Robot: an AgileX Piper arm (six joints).
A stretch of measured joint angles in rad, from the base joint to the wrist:
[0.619, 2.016, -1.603, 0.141, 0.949, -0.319]
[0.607, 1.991, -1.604, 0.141, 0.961, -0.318]
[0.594, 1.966, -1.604, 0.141, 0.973, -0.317]
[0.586, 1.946, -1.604, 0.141, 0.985, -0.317]
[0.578, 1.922, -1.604, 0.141, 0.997, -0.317]
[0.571, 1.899, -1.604, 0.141, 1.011, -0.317]
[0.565, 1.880, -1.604, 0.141, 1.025, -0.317]
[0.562, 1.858, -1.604, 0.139, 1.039, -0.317]
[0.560, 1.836, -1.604, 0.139, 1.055, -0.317]
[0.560, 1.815, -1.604, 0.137, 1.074, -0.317]
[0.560, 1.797, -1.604, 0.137, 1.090, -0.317]
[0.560, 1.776, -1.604, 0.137, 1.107, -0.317]
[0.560, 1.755, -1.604, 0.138, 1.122, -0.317]
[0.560, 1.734, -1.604, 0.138, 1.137, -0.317]
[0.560, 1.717, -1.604, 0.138, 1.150, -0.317]
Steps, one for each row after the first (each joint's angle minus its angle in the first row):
[-0.012, -0.025, -0.001, 0.000, 0.012, 0.001]
[-0.025, -0.050, -0.001, 0.000, 0.024, 0.002]
[-0.033, -0.070, -0.001, 0.000, 0.036, 0.002]
[-0.041, -0.094, -0.001, 0.000, 0.048, 0.002]
[-0.048, -0.117, -0.001, 0.000, 0.062, 0.002]
[-0.054, -0.136, -0.001, 0.000, 0.076, 0.002]
[-0.057, -0.158, -0.001, -0.002, 0.090, 0.002]
[-0.059, -0.180, -0.001, -0.002, 0.106, 0.002]
[-0.059, -0.201, -0.001, -0.004, 0.125, 0.002]
[-0.059, -0.219, -0.001, -0.004, 0.141, 0.002]
[-0.059, -0.240, -0.001, -0.004, 0.158, 0.002]
[-0.059, -0.261, -0.001, -0.003, 0.173, 0.002]
[-0.059, -0.282, -0.001, -0.003, 0.188, 0.002]
[-0.059, -0.299, -0.001, -0.003, 0.201, 0.002]

